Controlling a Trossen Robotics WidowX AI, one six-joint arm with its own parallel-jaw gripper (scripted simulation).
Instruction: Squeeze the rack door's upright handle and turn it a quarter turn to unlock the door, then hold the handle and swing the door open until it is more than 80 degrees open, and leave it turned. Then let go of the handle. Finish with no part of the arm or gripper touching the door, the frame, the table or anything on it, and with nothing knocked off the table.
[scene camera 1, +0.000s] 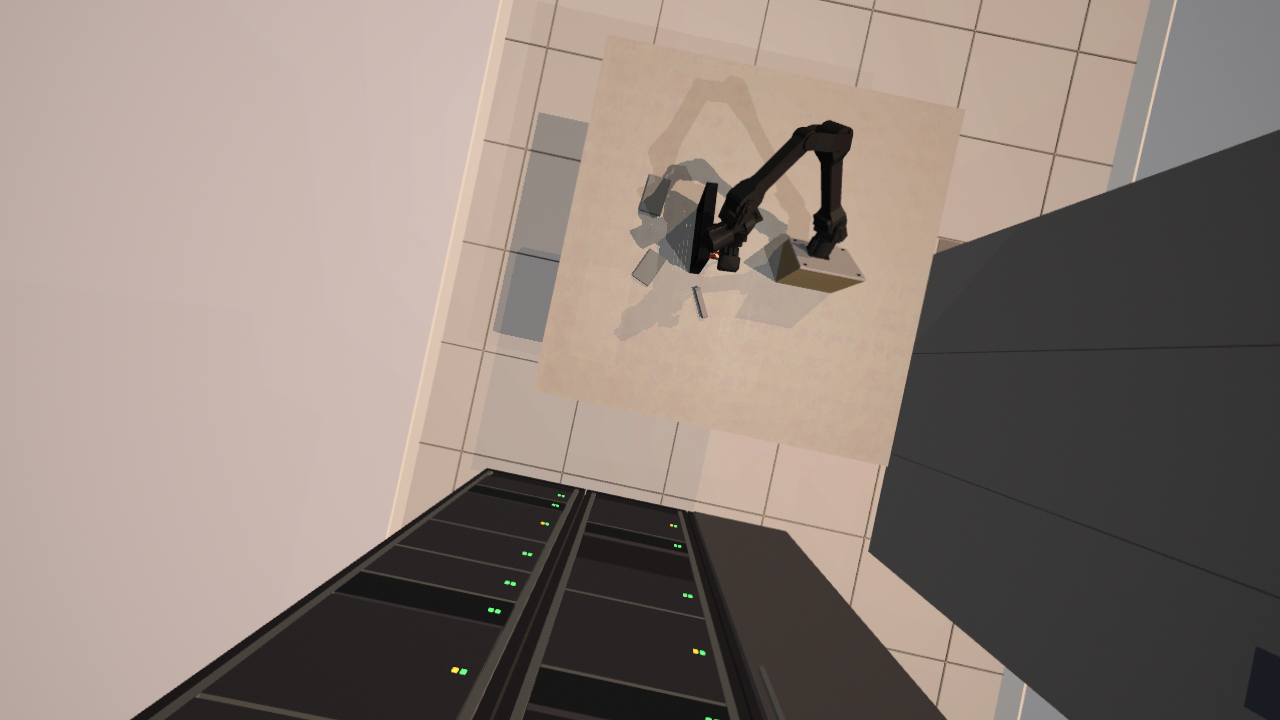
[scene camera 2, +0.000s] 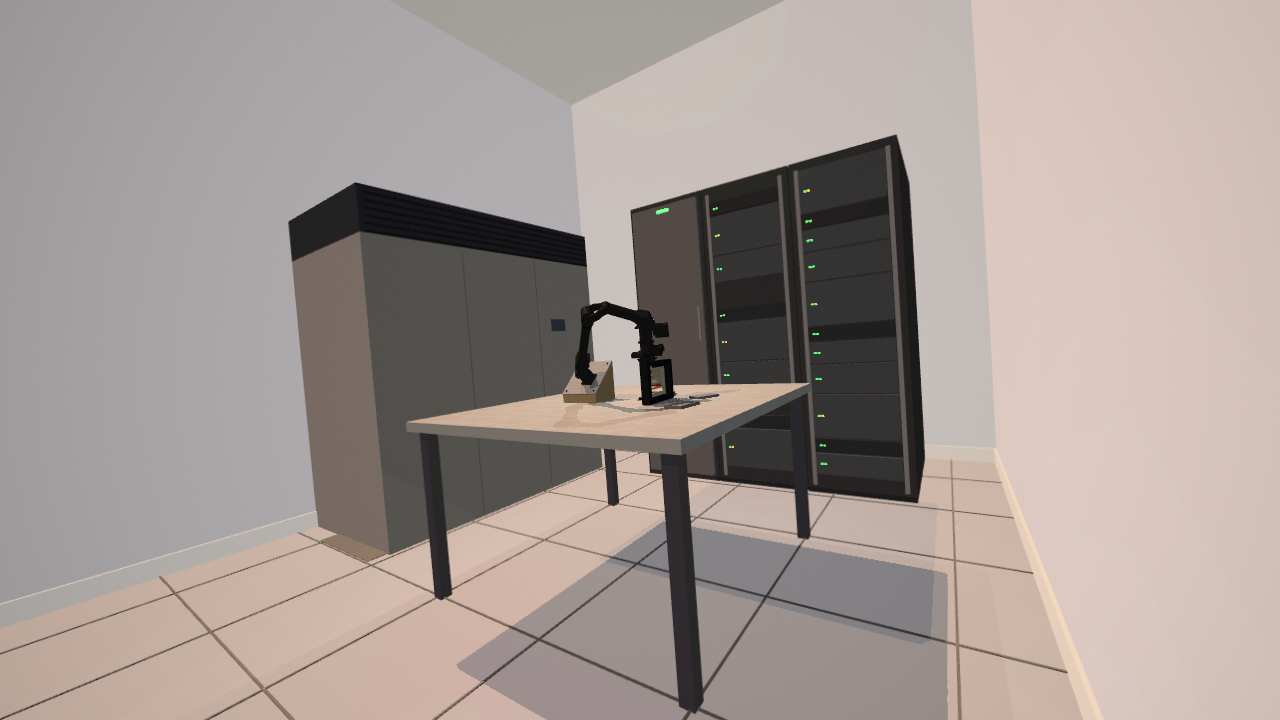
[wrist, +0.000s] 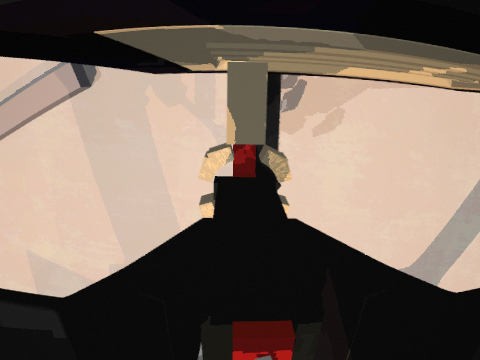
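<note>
In the pictures: tan slatted door, my gripper.
</note>
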